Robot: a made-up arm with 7 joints. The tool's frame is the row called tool.
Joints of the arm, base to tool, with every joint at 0 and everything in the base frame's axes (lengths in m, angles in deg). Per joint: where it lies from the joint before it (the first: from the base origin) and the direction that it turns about. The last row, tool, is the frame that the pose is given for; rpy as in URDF.
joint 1: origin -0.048 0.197 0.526 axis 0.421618 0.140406 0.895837
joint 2: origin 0.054 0.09 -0.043 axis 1 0 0
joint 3: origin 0.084 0.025 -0.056 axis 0 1 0
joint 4: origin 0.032 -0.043 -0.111 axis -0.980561 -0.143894 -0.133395
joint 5: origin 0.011 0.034 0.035 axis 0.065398 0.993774 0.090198
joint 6: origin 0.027 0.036 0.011 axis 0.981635 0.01 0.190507
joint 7: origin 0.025 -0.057 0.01 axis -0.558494 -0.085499 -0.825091
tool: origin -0.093 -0.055 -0.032 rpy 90 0 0
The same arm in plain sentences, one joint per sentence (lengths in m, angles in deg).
The arm has seven revolute joints in a row. What follows holds with every joint at zero, and every direction is one of the base frame's.
Joint 1 sits 0.0480 m along -x and 0.1970 m along +y and 0.5260 m along +z from the base frame's origin and turns about the direction (0.421618, 0.140406, 0.895837).
Joint 2 sits 0.0540 m along +x and 0.0900 m along +y and 0.0430 m along -z from joint 1 and turns about +x.
Joint 3 sits 0.0840 m along +x and 0.0250 m along +y and 0.0560 m along -z from joint 2 and turns about +y.
Joint 4 sits 0.0320 m along +x and 0.0430 m along -y and 0.1110 m along -z from joint 3 and turns about the direction (-0.980561, -0.143894, -0.133395).
Joint 5 sits 0.0110 m along +x and 0.0340 m along +y and 0.0350 m along +z from joint 4 and turns about the direction (0.065398, 0.993774, 0.090198).
Joint 6 sits 0.0270 m along +x and 0.0360 m along +y and 0.0110 m along +z from joint 5 and turns about the direction (0.981635, 0.01, 0.190507).
Joint 7 sits 0.0250 m along +x and 0.0570 m along -y and 0.0100 m along +z from joint 6 and turns about the direction (-0.558494, -0.085499, -0.825091).
The tool frame, which is the frame that the pose is given for, sits 0.0930 m along -x and 0.0550 m along -y and 0.0320 m along -z from joint 7; its axes are the base frame's turned by roll 90.00, pitch 0.00 and yaw 0.00 deg (as in URDF: about the fixed x, then y, then z).

